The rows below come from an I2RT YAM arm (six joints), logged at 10 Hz.
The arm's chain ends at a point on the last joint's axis. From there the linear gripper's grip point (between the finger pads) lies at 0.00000 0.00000 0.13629 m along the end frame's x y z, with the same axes.
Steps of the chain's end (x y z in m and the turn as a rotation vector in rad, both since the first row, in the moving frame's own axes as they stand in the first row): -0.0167 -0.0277 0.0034 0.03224 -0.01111 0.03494; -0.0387 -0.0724 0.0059 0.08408 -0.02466 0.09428; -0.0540 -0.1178 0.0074 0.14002 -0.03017 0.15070; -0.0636 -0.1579 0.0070 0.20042 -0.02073 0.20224; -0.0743 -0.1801 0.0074 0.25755 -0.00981 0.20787; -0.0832 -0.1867 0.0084 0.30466 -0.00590 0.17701; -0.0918 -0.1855 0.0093 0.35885 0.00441 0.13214; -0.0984 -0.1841 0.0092 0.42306 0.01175 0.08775; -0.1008 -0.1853 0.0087 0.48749 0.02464 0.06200
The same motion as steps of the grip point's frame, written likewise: -0.0181 -0.0321 0.0033 0.03224 -0.01111 0.03494; -0.0415 -0.0840 0.0054 0.08408 -0.02466 0.09428; -0.0566 -0.1371 0.0060 0.14002 -0.03017 0.15070; -0.0636 -0.1851 0.0043 0.20042 -0.02073 0.20224; -0.0720 -0.2147 0.0029 0.25755 -0.00981 0.20787; -0.0804 -0.2274 0.0021 0.30466 -0.00590 0.17701; -0.0880 -0.2332 0.0006 0.35885 0.00441 0.13214; -0.0944 -0.2399 -0.0028 0.42306 0.01175 0.08775; -0.0956 -0.2490 -0.0072 0.48749 0.02464 0.06200
